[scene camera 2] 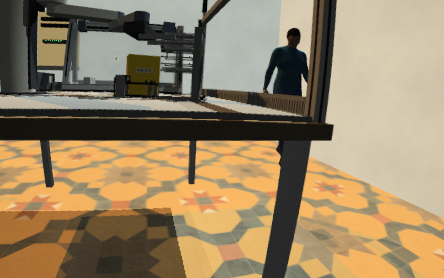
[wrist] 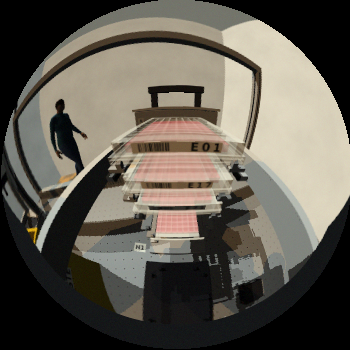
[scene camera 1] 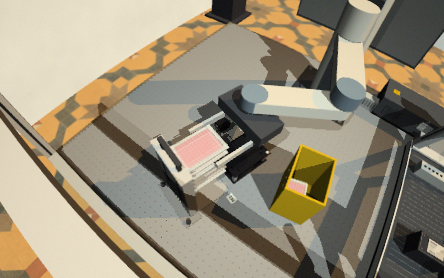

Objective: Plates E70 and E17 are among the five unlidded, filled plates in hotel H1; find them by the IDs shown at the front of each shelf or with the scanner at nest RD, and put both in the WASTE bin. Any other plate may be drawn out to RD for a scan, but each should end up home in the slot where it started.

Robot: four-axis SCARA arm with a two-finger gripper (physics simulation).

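Places are measured from the arm's base along level axes (x ahead, y left, z up), in metres.
Pixels of known places: gripper, fingertip midpoint: (scene camera 2: 177, 40) (wrist: 176, 146) (scene camera 1: 202, 148).
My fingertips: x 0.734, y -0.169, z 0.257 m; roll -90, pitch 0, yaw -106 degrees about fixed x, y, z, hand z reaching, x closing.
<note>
Behind a point stands the place of what it marks.
Hotel H1 (scene camera 1: 180, 182) {z 0.299, x 0.853, y -0.135 m} (wrist: 142, 116) {z 0.284, x 0.822, y -0.136 m} holds a stack of pink-filled plates. In the wrist view, the top plate (wrist: 177, 130) {z 0.281, x 0.704, y -0.161 m} reads E01 and plate E17 (wrist: 177, 167) {z 0.252, x 0.700, y -0.160 m} is directly below it. Two lower plates show, their IDs unreadable. My gripper (scene camera 1: 204, 148) {z 0.257, x 0.734, y -0.169 m} (wrist: 176, 146) {z 0.257, x 0.734, y -0.169 m} is open, its fingers on either side of the stack below E01, about level with E17; the tips are partly hidden by E01. The yellow WASTE bin (scene camera 1: 295, 212) {z 0.092, x 0.664, y 0.136 m} (scene camera 2: 143, 82) (wrist: 90, 280) {z 0.066, x 0.621, y 0.056 m} holds a pink plate (scene camera 1: 298, 186) {z 0.033, x 0.546, y 0.108 m}, its ID unreadable. E70 cannot be identified.
The black nest block (scene camera 1: 247, 165) {z 0.073, x 0.607, y -0.078 m} (wrist: 177, 290) {z 0.073, x 0.597, y -0.129 m} stands in front of the hotel. A small black device (scene camera 1: 223, 123) {z 0.095, x 0.526, y -0.242 m} (wrist: 250, 292) {z 0.097, x 0.529, y -0.239 m} is beside it. The H1 label (scene camera 1: 231, 198) {z 0.013, x 0.718, y -0.062 m} (wrist: 140, 247) {z 0.013, x 0.716, y -0.064 m} lies near the hotel. A person (scene camera 2: 289, 65) (wrist: 65, 132) stands beyond the table.
</note>
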